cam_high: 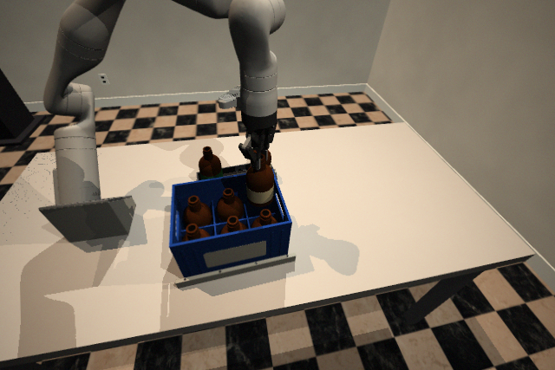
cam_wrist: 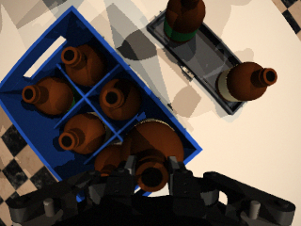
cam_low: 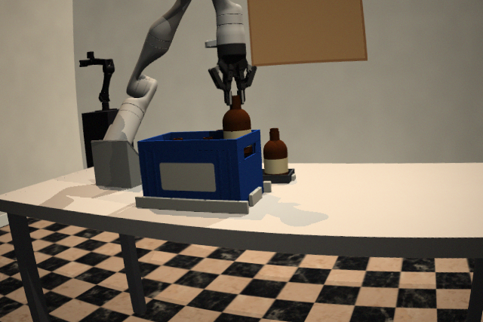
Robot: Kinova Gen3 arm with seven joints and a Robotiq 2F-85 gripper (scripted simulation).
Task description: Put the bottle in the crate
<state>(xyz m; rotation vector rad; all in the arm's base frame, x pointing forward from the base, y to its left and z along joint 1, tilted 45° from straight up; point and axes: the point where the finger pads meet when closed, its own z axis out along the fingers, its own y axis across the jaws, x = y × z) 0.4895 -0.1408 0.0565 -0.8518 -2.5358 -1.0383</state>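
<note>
The crate lies 80 mm behind my hand, 50 mm to the right of it and 180 mm below it. The rest, counted from my hand: dark tray (60 mm behind, 200 mm to the left, 250 mm below).
</note>
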